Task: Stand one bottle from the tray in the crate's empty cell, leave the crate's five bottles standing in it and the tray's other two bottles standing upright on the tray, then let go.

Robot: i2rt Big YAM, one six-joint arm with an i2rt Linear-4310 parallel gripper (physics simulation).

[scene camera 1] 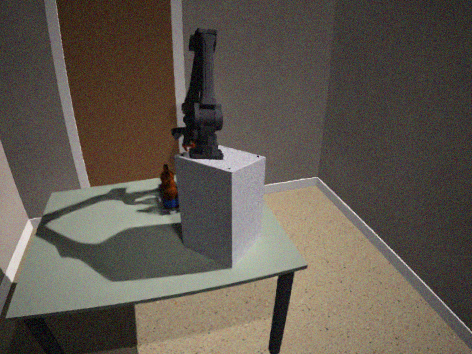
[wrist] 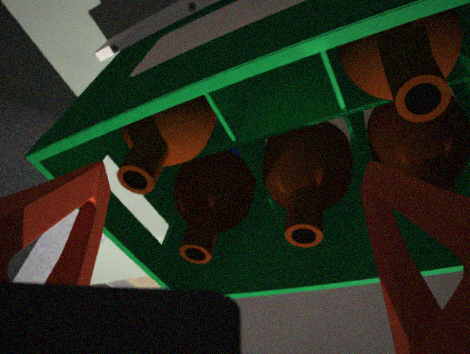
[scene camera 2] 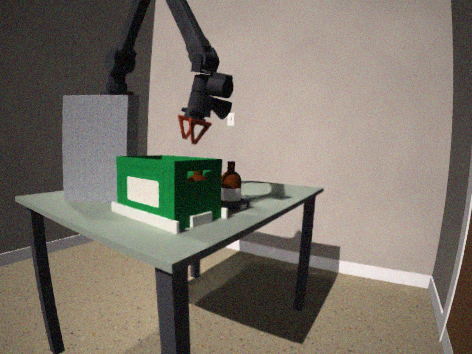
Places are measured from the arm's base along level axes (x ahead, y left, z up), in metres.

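Pixels of known places: gripper, fingertip midpoint: (wrist: 235, 175) (scene camera 2: 188, 141); arm's base, link origin: (scene camera 1: 205, 155) (scene camera 2: 116, 95).
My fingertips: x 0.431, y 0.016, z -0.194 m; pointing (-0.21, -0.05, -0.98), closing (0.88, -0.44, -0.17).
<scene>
For each thing: its top centre in the pictures, then the offset to it from my fingertips. "*": a spot on its surface instead. Level surfaces: height alone.
- green crate, top centre: (wrist: 279, 212) (scene camera 2: 167, 157) dz -0.049, dx -0.017, dy -0.074 m
- left bottle, top centre: (wrist: 195, 254) dz -0.061, dx -0.107, dy -0.117 m
- middle bottle, top centre: (wrist: 303, 236) dz -0.061, dx -0.016, dy -0.115 m
- partly hidden right bottle, top centre: (wrist: 440, 212) dz -0.061, dx +0.073, dy -0.114 m
- empty cell, surface spot: (wrist: 280, 100) * dz -0.175, dx -0.026, dy -0.072 m
- dark tray, surface spot: (scene camera 2: 244, 204) * dz -0.209, dx +0.104, dy +0.168 m
- table, surface height: dz -0.224 m
The green crate (scene camera 2: 167, 172) (wrist: 265, 66) stands on the table. In the wrist view, one bottle (wrist: 187, 132) is in its near left cell and another (wrist: 357, 57) near right. Behind them are a left bottle (wrist: 215, 192), a middle bottle (wrist: 307, 165) and a partly hidden right bottle (wrist: 425, 145). The empty cell (wrist: 280, 100) lies between the two near bottles. Upright amber bottles (scene camera 1: 169, 187) (scene camera 2: 231, 180) stand on the dark tray (scene camera 2: 244, 204) beside the crate; they overlap, so I cannot count them. My gripper (scene camera 2: 190, 139) (wrist: 235, 175) is open and empty above the crate.
White bars (scene camera 2: 145, 217) lie on the table (scene camera 1: 90, 295) (scene camera 2: 100, 220) along the crate's base. The arm stands on a tall grey pedestal (scene camera 1: 207, 210) (scene camera 2: 95, 145), which hides the crate in scene camera 1. The crate's walls and dividers rise around its cells.
</scene>
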